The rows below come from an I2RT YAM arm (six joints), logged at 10 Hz.
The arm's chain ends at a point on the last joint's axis. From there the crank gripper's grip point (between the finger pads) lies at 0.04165 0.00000 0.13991 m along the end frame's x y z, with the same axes.
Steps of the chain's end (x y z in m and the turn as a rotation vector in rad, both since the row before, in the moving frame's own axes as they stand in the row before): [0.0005, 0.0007, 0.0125, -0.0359, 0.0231, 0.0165]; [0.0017, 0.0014, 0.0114, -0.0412, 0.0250, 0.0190]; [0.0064, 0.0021, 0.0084, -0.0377, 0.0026, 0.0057]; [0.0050, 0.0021, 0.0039, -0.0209, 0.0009, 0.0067]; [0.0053, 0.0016, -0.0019, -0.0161, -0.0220, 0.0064]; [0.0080, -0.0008, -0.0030, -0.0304, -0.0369, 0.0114]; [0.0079, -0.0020, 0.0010, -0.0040, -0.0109, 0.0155]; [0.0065, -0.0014, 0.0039, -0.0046, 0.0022, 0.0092]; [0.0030, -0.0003, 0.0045, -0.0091, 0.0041, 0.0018]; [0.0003, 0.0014, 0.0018, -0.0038, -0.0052, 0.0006]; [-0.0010, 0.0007, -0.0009, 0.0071, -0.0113, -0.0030]
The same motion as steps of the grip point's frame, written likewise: [0.0037, 0.0064, 0.0114, -0.0359, 0.0231, 0.0165]; [0.0051, 0.0080, 0.0102, -0.0412, 0.0250, 0.0190]; [0.0067, 0.0076, 0.0082, -0.0377, 0.0026, 0.0057]; [0.0051, 0.0053, 0.0038, -0.0209, 0.0009, 0.0067]; [0.0022, 0.0041, -0.0010, -0.0161, -0.0220, 0.0064]; [0.0028, 0.0039, -0.0016, -0.0304, -0.0369, 0.0114]; [0.0064, -0.0008, 0.0014, -0.0040, -0.0109, 0.0155]; [0.0068, -0.0004, 0.0038, -0.0046, 0.0022, 0.0092]; [0.0036, 0.0010, 0.0043, -0.0091, 0.0041, 0.0018]; [-0.0004, 0.0020, 0.0020, -0.0038, -0.0052, 0.0006]; [-0.0026, -0.0004, -0.0004, 0.0071, -0.0113, -0.0030]
